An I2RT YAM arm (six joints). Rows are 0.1 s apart.
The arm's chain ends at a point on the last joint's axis. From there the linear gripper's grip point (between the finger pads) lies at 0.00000 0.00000 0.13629 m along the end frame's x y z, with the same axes.
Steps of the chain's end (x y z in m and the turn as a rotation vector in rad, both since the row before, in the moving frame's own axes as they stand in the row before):
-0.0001, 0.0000, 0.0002, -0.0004, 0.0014, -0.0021
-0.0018, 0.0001, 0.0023, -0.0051, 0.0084, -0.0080
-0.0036, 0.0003, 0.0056, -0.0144, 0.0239, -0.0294
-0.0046, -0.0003, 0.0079, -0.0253, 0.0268, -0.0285
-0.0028, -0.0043, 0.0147, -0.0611, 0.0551, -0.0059
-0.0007, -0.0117, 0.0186, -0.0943, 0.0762, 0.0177
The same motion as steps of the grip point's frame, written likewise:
0.0001, 0.0001, 0.0002, -0.0004, 0.0014, -0.0021
-0.0007, 0.0008, 0.0023, -0.0051, 0.0084, -0.0080
-0.0003, 0.0022, 0.0055, -0.0144, 0.0239, -0.0294
-0.0009, 0.0031, 0.0078, -0.0253, 0.0268, -0.0285
0.0047, 0.0040, 0.0142, -0.0611, 0.0551, -0.0059
0.0095, 0.0012, 0.0176, -0.0943, 0.0762, 0.0177

